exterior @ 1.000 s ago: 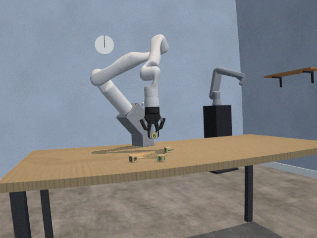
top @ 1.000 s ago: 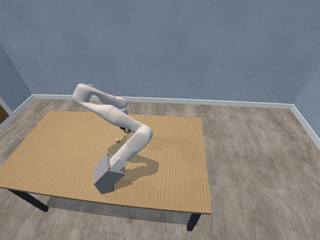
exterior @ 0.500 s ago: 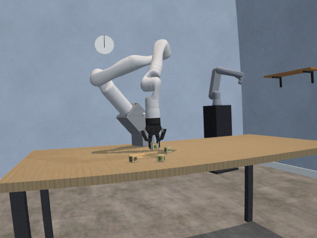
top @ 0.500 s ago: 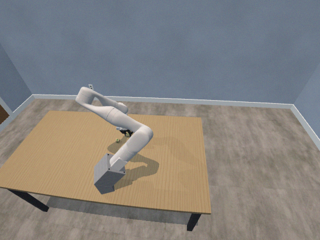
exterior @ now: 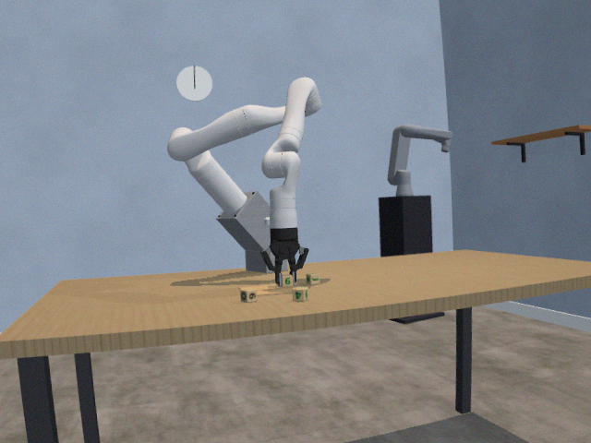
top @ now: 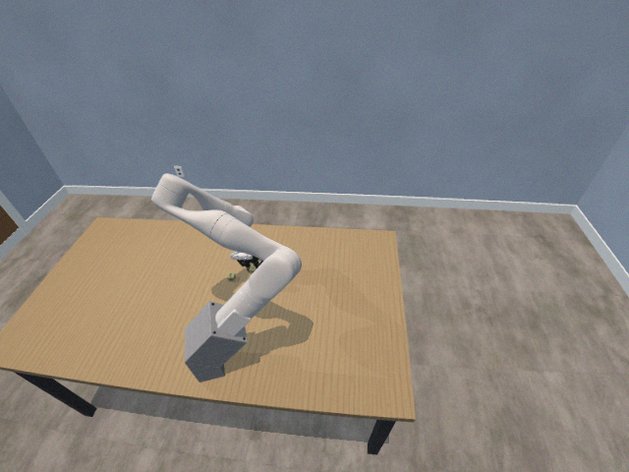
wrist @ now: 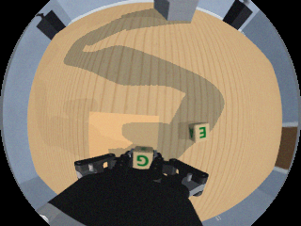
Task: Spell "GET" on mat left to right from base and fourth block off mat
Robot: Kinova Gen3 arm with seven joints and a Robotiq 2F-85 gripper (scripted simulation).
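The G block is right at my hand. The rest, counted from my hand: T block (11 cm ahead, 15 cm to the right, 1 cm below); mat (1 cm behind, 5 cm to the right, 3 cm below).
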